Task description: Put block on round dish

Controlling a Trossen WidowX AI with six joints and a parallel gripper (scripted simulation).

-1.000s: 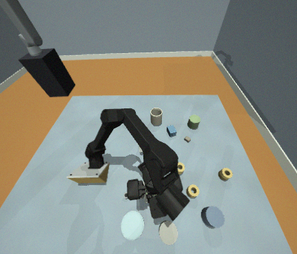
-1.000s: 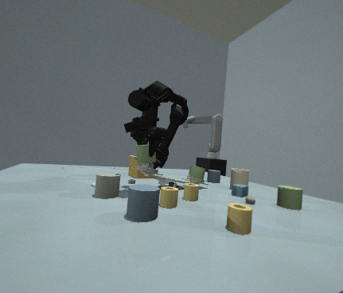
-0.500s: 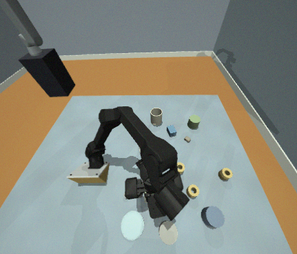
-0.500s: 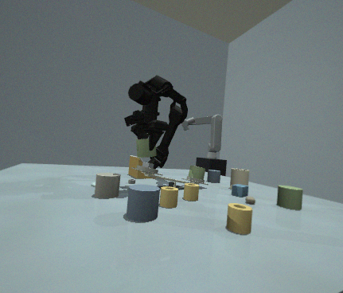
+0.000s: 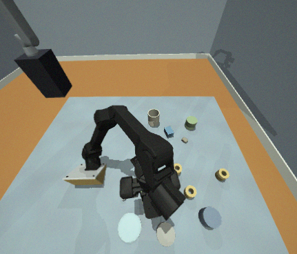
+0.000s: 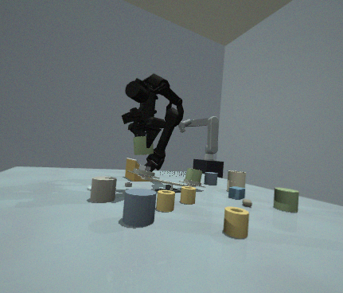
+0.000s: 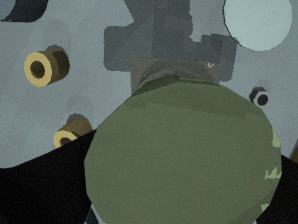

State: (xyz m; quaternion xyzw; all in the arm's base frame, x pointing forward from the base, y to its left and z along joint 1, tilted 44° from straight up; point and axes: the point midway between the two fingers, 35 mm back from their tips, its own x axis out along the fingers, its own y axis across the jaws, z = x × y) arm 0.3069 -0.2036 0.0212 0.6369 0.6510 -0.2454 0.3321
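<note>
The grey block lies 80 mm below my gripper tip and 10 mm to the left of it. Also, from my gripper tip: pale round dish: 160 mm below, 110 mm to the right, 100 mm behind; blue cube: 370 mm to the left, 150 mm below, 120 mm ahead; brown lump: 310 mm to the left, 220 mm ahead, 160 mm below.
</note>
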